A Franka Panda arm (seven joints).
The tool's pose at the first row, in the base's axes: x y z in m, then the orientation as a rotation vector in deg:
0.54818, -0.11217, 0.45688, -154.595, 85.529, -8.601
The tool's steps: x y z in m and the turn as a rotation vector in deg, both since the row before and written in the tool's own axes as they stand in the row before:
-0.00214, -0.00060, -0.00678, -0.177, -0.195, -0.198
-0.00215, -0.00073, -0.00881, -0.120, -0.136, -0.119
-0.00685, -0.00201, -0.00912, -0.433, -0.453, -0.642
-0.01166, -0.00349, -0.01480, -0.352, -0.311, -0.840
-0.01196, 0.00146, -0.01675, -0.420, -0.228, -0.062
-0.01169, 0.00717, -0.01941, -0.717, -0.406, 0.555
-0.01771, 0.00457, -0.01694, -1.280, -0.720, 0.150
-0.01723, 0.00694, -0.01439, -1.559, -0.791, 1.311
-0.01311, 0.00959, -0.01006, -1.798, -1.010, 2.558
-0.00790, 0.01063, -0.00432, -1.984, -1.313, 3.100
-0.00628, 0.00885, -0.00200, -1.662, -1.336, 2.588
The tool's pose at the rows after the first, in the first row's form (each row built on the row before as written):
0.54680, -0.11004, 0.46355, -154.823, 85.299, -8.217
0.54533, -0.10785, 0.47226, -154.964, 85.162, -7.951
0.54242, -0.10101, 0.48114, -155.646, 84.390, -7.050
0.53762, -0.08941, 0.49562, -156.457, 83.344, -6.407
0.52834, -0.08040, 0.51170, -156.755, 83.395, -5.801
0.51441, -0.07482, 0.53012, -156.751, 84.370, -4.717
0.49981, -0.06263, 0.54623, -157.364, 84.966, -2.797
0.48403, -0.05207, 0.56007, -157.252, 87.246, -0.537
0.46889, -0.04602, 0.57003, 154.612, -90.354, -2.214
0.45588, -0.04435, 0.57473, 151.123, -93.899, -5.477
0.44533, -0.04265, 0.57749, 148.194, -96.813, -8.492

